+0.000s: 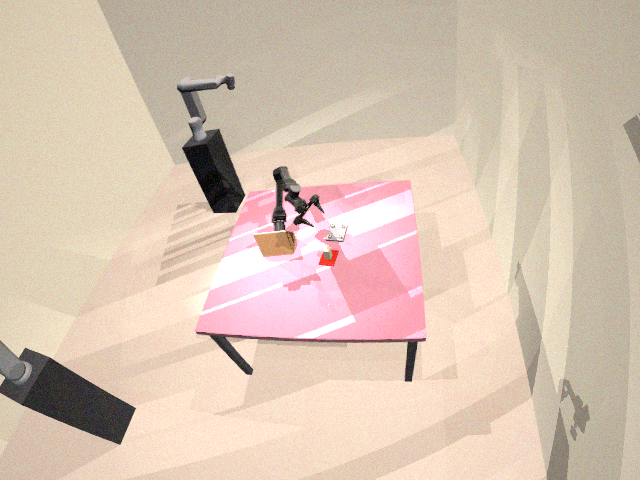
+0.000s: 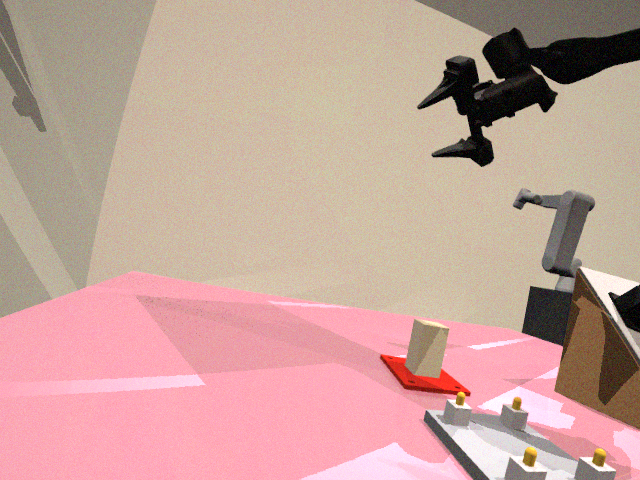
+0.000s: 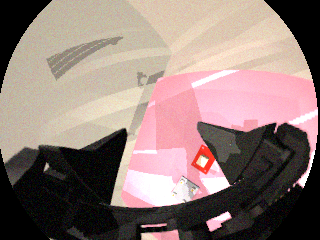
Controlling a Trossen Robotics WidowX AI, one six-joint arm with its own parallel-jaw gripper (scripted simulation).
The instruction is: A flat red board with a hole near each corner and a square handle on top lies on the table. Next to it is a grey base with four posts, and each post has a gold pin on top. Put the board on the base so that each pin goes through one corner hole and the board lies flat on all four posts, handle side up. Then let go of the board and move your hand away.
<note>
My gripper (image 2: pixel 425 132) is open, holding nothing. Also in view: a red board (image 2: pixel 422 370).
My gripper also shows in image 3 (image 3: pixel 163 128).
</note>
